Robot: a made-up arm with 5 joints.
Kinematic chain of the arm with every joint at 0, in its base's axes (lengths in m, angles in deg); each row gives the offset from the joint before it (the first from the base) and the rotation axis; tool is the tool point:
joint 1: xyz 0 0 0.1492 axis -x
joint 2: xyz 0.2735 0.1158 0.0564 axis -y
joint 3: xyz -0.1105 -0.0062 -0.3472 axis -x
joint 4: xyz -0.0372 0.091 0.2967 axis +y
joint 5: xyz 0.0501 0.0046 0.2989 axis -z
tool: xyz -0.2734 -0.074 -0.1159
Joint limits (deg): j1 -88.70..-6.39 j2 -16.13..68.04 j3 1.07..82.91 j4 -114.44..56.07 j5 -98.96..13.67
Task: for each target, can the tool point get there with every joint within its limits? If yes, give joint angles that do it. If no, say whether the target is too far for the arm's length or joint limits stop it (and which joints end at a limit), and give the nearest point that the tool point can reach.
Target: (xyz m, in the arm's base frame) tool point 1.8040 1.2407 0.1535
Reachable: no: too far | nearest point 0.5619 0.7347 0.1517 | short by 1.341 m
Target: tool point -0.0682 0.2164 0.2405
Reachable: yes | joints -33.87 34.53 23.25 -3.59 -20.50
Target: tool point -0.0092 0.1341 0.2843
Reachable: yes | joints -19.74 30.22 21.77 10.38 -38.28
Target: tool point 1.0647 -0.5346 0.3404
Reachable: no: joint limits stop it (at a limit: joint 1, joint 2, joint 3, joint 4, joint 5) | nearest point 0.4518 -0.0808 0.4999 | short by 0.779 m
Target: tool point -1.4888 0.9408 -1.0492
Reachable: no: too far | nearest point -0.1942 0.4938 -0.0998 | short by 1.667 m
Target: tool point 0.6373 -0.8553 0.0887
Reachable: no: joint limits stop it (at a limit: joint 1, joint 2, joint 5) | nearest point 0.2590 -0.2711 0.1791 | short by 0.702 m
